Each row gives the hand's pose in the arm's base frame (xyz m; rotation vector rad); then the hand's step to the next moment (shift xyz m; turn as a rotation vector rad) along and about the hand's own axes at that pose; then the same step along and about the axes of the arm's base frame.
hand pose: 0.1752 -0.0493 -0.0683 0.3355 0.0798 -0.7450
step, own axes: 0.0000 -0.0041 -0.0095 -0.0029 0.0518 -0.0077
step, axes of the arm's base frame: -0.0023 0.0003 -0.0101 0.0333 0.0399 0.0073
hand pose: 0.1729 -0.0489 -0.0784 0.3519 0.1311 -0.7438
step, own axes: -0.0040 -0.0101 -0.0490 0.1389 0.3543 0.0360
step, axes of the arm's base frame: -0.0095 0.0133 -0.0475 0.3431 0.1395 0.0947
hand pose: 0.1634 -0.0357 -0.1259 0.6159 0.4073 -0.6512
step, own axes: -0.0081 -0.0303 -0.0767 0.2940 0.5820 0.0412
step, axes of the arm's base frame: -0.0383 0.0338 -0.0652 0.6086 0.2120 0.1073
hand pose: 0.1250 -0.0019 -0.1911 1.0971 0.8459 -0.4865
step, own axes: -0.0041 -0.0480 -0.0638 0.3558 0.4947 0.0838
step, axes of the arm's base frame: -0.0592 0.0389 -0.0370 0.5983 0.1416 0.0168
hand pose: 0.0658 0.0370 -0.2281 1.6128 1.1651 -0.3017
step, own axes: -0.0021 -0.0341 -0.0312 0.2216 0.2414 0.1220
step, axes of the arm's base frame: -0.0392 0.0236 -0.0067 0.3440 0.0256 -0.0572
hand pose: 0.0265 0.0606 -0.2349 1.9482 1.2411 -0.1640
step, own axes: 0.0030 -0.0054 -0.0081 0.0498 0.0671 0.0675
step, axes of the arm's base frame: -0.0052 0.0087 0.0009 0.0995 -0.0241 -0.0326
